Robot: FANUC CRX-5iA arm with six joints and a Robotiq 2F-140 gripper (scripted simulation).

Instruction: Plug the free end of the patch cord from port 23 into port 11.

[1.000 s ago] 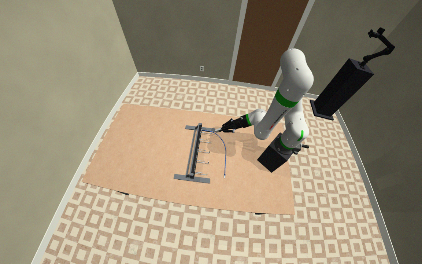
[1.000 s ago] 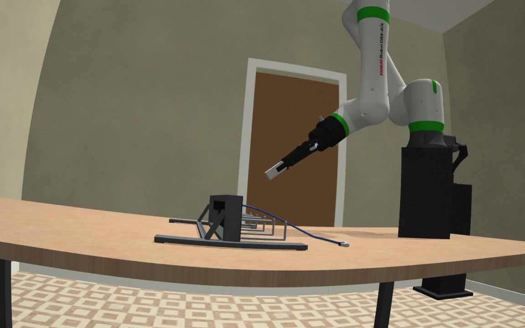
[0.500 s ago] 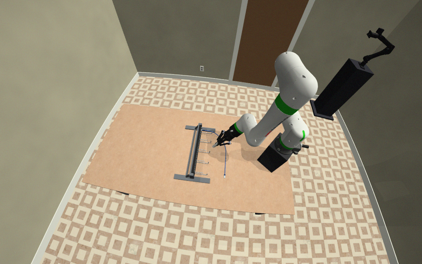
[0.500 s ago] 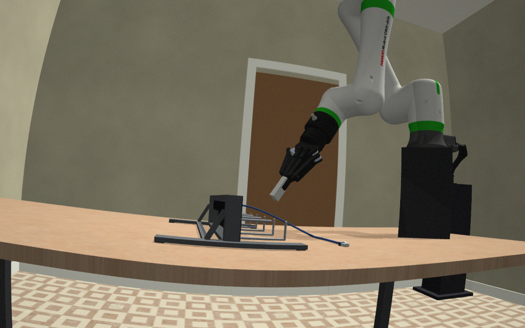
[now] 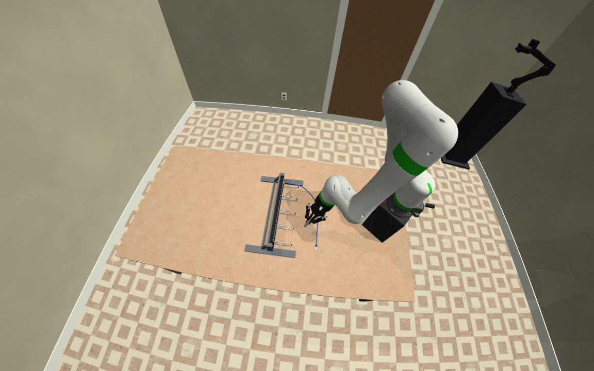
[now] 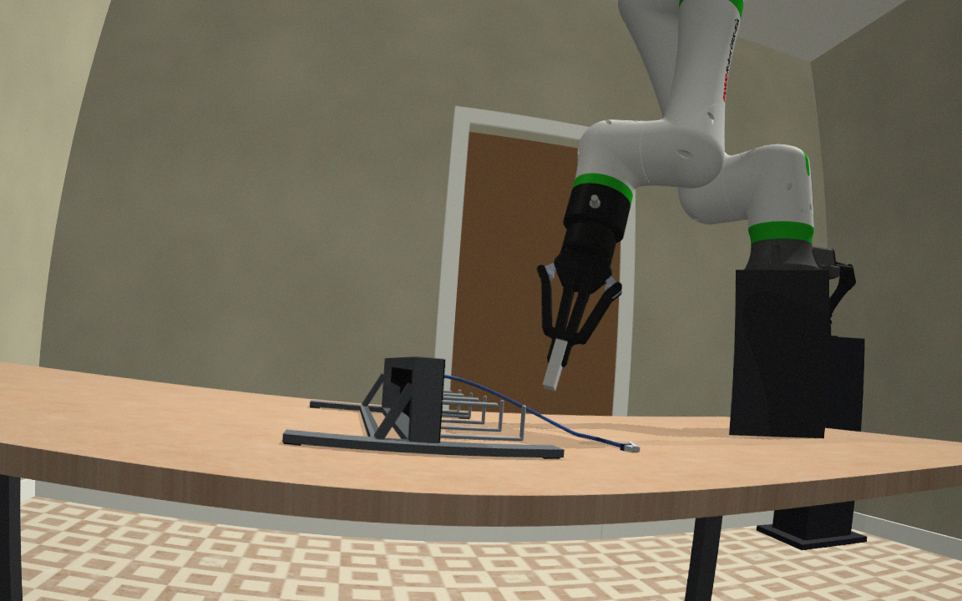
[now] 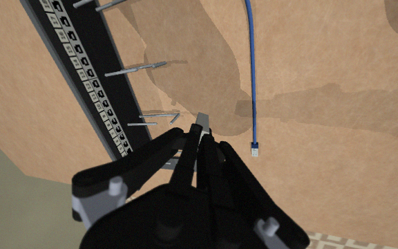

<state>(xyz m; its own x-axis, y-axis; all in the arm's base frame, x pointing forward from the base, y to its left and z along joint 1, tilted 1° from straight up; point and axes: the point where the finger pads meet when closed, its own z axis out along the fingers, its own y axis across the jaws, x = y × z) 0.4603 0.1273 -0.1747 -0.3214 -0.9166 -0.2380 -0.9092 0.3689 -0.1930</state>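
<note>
Now: hand 80 mm past the plug, 110 mm to the right of it and 100 mm above it.
</note>
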